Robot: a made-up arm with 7 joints.
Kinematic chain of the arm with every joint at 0, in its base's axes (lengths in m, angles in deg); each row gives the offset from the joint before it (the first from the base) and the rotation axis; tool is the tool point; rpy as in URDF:
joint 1: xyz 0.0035 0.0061 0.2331 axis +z
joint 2: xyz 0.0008 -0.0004 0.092 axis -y
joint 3: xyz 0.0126 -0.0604 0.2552 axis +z
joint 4: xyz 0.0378 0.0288 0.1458 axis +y
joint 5: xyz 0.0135 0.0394 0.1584 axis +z
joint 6: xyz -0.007 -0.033 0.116 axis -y
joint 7: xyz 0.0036 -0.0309 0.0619 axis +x
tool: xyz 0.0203 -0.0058 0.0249 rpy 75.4 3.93 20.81
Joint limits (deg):
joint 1: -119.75..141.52
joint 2: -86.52..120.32
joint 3: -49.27..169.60
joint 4: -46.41..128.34
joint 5: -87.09..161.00
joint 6: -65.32..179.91
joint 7: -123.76..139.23
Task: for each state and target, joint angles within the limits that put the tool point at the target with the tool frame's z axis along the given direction. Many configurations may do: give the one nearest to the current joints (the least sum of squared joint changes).
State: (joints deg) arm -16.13 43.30 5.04 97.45 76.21 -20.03 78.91
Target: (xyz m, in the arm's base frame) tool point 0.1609 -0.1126 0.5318 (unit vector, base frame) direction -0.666 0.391 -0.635
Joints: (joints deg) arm -26.87 24.44 -7.54 127.91 65.38 -10.01 51.45
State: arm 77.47 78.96 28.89 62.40 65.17 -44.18 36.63
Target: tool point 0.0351 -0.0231 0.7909 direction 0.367 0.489 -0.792
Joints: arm 88.57 57.18 -6.91 91.55 53.03 -39.87 23.35
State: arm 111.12 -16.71 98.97 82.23 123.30 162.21 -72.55
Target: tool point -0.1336 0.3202 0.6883 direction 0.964 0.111 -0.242
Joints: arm 79.91 -27.50 69.31 62.16 96.22 160.39 -95.81
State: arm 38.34 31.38 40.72 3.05 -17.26 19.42 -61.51
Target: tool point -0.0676 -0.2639 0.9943 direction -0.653 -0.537 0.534
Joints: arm 60.74 17.28 36.86 -13.90 -12.09 41.91 -111.78
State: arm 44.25 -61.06 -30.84 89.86 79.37 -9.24 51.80
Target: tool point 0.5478 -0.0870 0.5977 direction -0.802 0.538 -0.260
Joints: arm 19.62 -23.18 -47.17 66.04 90.60 -8.75 100.80
